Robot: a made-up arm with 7 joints.
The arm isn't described. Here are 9 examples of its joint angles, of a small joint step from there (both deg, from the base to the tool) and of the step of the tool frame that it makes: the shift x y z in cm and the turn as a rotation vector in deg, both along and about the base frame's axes.
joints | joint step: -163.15 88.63 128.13 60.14 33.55 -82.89 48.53 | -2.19 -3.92 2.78 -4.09 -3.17 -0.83 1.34
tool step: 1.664 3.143 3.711 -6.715 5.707 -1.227
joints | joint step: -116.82 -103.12 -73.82 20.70 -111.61 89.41 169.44 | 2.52 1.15 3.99 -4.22 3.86 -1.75 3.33
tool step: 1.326 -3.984 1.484 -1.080 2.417 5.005
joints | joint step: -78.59 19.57 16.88 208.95 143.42 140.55 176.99 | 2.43 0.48 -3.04 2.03 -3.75 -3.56 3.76
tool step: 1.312 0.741 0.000 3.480 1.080 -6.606
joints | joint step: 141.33 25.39 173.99 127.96 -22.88 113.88 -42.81 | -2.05 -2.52 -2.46 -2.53 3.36 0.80 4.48
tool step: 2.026 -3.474 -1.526 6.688 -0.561 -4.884
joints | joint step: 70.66 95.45 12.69 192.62 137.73 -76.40 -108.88 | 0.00 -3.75 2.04 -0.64 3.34 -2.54 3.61
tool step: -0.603 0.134 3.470 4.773 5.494 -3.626
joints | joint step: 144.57 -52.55 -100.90 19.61 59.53 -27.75 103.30 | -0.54 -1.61 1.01 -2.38 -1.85 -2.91 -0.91
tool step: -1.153 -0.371 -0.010 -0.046 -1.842 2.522
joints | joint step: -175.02 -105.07 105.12 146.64 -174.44 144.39 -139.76 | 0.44 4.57 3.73 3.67 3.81 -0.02 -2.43
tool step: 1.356 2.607 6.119 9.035 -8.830 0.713
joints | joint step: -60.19 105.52 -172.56 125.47 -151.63 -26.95 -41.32 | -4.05 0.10 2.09 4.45 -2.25 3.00 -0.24
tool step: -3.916 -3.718 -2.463 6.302 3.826 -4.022
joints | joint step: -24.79 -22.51 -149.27 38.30 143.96 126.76 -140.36 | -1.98 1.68 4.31 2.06 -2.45 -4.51 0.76
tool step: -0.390 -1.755 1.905 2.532 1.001 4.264
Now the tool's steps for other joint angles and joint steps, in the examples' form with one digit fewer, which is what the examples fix.
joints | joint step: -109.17 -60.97 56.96 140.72 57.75 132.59 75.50 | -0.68 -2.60 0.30 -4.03 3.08 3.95 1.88
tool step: 1.44 -0.77 -2.79 2.56 5.51 -4.86
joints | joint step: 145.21 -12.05 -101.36 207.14 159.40 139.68 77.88 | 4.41 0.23 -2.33 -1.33 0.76 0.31 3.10
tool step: 1.35 0.36 0.75 -2.87 0.78 0.25
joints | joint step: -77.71 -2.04 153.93 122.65 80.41 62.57 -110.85 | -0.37 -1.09 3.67 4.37 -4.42 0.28 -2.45
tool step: -2.75 -0.58 1.42 4.18 -6.38 1.04
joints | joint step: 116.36 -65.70 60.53 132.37 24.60 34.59 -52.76 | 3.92 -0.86 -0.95 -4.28 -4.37 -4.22 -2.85
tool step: 2.36 0.75 0.05 2.77 6.10 -0.43
